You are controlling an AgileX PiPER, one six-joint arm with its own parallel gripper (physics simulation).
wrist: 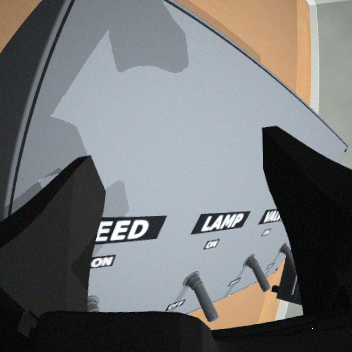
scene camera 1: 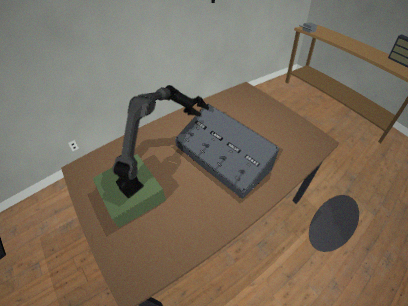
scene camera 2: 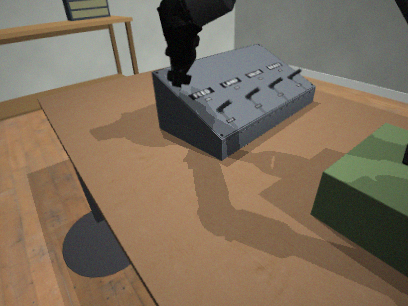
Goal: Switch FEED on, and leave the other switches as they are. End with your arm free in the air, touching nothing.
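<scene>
The grey sloped switch panel (scene camera 1: 240, 131) (scene camera 2: 170, 107) (wrist: 175, 110) stands on the table. The FEED switch lever (scene camera 1: 189, 136) (scene camera 2: 224, 106) (wrist: 93, 303) leans to the OFF side, like its neighbours; in the wrist view my finger hides most of it. The LAMP lever (scene camera 1: 205, 146) (scene camera 2: 253, 93) (wrist: 201, 297), VALVE lever (scene camera 1: 223, 159) (scene camera 2: 276, 83) (wrist: 259, 274) and BRAKE lever (scene camera 1: 241, 173) (scene camera 2: 295, 75) also lean to OFF. My gripper (scene camera 1: 203, 110) (scene camera 2: 179, 80) (wrist: 177, 161) is open and empty, close over the panel's upper FEED end, above the FEED label (scene camera 1: 200, 125) (scene camera 2: 201, 93) (wrist: 131, 229).
The arm's green base block (scene camera 1: 142, 207) (scene camera 2: 367, 210) stands on the brown table (scene camera 1: 200, 240) (scene camera 2: 165, 200), apart from the panel. A wooden shelf table (scene camera 1: 350, 47) (scene camera 2: 50, 31) stands by the wall, and a dark round disc (scene camera 1: 334, 223) (scene camera 2: 95, 250) lies low beside the table.
</scene>
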